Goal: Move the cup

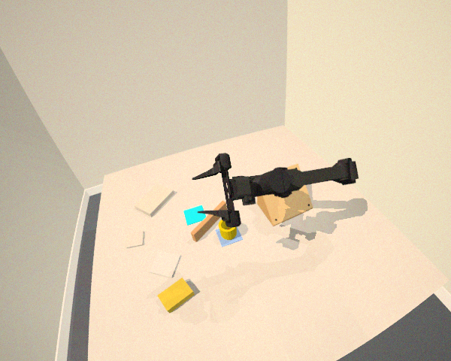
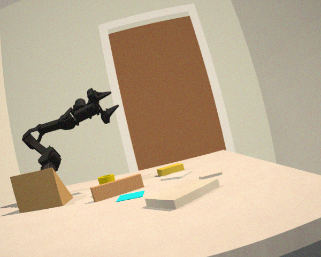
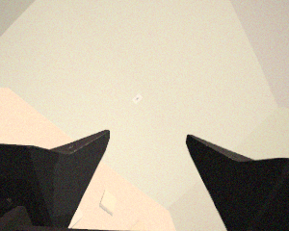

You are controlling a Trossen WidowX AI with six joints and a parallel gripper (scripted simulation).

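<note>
My gripper tip is now 9 cm past the yellow cup, 13 cm to the left of it and 36 cm above it. The rest, counted from my gripper tip: wooden bar: 2 cm behind, 21 cm to the right, 37 cm below; light blue pad: 8 cm behind, 13 cm to the right, 40 cm below.
</note>
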